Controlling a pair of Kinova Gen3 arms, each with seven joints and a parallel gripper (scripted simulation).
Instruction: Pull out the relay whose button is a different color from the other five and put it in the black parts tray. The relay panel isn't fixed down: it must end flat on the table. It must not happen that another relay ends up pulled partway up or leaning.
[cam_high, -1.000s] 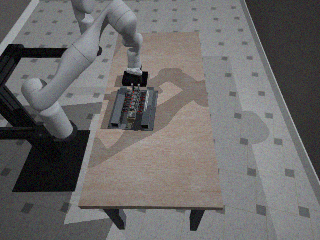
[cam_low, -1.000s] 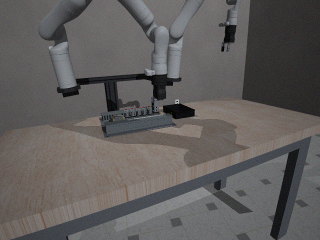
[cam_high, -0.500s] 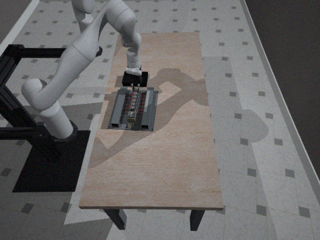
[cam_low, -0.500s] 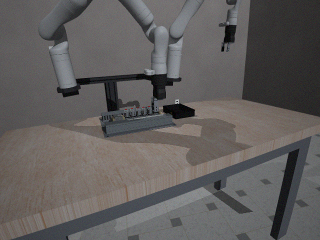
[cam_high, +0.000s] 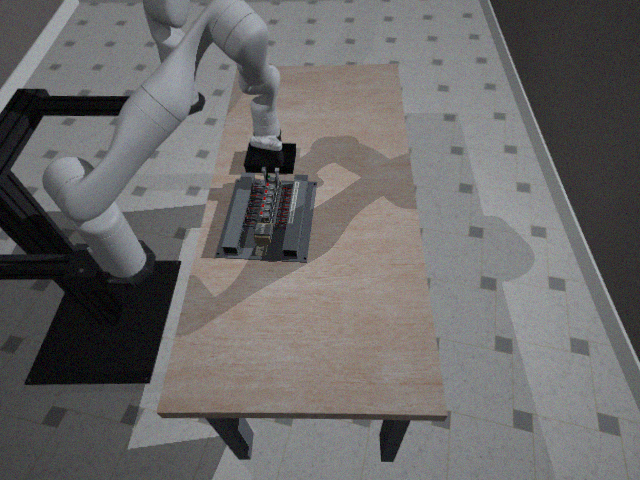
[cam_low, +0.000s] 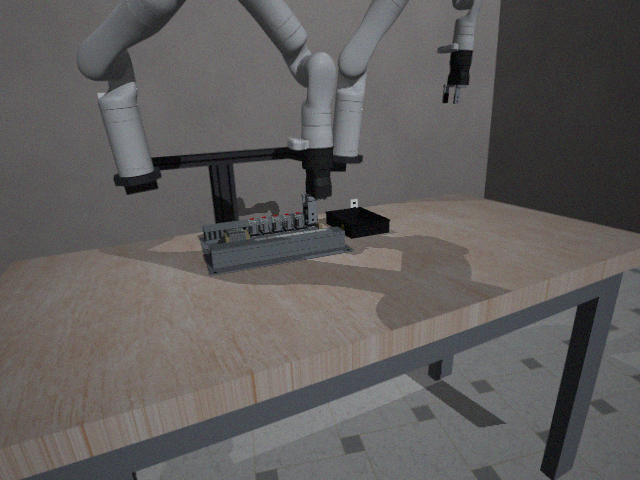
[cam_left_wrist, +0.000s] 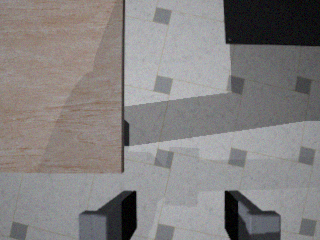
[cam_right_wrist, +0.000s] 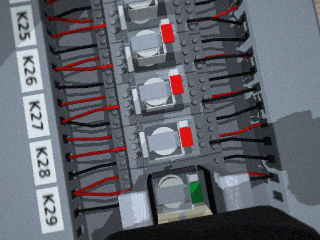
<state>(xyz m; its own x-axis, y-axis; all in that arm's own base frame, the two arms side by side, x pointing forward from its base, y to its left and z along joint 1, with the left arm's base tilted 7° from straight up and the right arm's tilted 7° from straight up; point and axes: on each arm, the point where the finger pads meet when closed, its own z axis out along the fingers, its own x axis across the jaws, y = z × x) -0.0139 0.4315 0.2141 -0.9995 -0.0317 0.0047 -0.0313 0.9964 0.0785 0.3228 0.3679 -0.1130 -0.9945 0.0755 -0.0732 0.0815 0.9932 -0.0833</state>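
The green-button relay is 1 cm below my right hand. From my right hand the other things lie so: black parts tray (15 cm to the left, 5 cm below, 2 cm behind); grey relay panel (10 cm to the right, 4 cm below, 1 cm behind).
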